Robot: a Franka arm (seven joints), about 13 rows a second.
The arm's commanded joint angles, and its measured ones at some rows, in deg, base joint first. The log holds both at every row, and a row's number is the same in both.
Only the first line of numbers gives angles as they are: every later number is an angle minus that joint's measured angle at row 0.
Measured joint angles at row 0: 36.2, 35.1, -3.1, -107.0, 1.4, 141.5, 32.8
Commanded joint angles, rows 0 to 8: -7.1, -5.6, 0.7, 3.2, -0.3, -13.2, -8.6; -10.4, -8.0, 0.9, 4.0, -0.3, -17.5, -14.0; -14.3, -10.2, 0.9, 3.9, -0.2, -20.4, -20.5; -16.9, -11.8, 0.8, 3.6, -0.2, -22.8, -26.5; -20.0, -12.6, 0.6, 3.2, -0.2, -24.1, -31.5; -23.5, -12.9, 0.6, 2.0, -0.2, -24.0, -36.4; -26.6, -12.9, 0.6, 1.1, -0.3, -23.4, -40.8; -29.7, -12.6, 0.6, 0.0, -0.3, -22.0, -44.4; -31.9, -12.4, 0.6, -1.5, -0.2, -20.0, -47.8
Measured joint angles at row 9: -27.7, -12.0, -0.7, 2.5, 0.0, -23.5, -42.4
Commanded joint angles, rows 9 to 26: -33.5, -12.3, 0.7, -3.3, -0.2, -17.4, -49.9; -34.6, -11.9, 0.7, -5.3, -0.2, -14.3, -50.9; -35.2, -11.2, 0.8, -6.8, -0.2, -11.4, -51.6; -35.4, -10.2, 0.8, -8.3, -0.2, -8.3, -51.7; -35.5, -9.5, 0.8, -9.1, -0.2, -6.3, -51.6; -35.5, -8.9, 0.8, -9.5, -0.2, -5.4, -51.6; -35.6, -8.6, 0.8, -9.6, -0.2, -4.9, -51.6; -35.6, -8.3, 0.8, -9.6, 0.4, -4.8, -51.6; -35.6, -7.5, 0.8, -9.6, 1.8, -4.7, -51.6; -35.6, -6.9, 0.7, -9.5, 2.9, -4.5, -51.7; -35.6, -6.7, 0.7, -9.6, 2.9, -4.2, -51.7; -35.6, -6.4, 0.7, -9.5, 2.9, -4.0, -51.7; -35.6, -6.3, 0.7, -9.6, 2.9, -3.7, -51.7; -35.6, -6.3, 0.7, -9.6, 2.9, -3.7, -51.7; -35.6, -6.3, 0.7, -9.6, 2.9, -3.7, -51.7; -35.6, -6.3, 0.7, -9.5, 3.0, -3.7, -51.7; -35.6, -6.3, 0.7, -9.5, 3.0, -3.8, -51.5; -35.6, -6.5, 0.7, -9.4, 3.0, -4.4, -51.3
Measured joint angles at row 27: -34.7, -5.8, 0.0, -8.7, 2.1, -4.5, -51.2
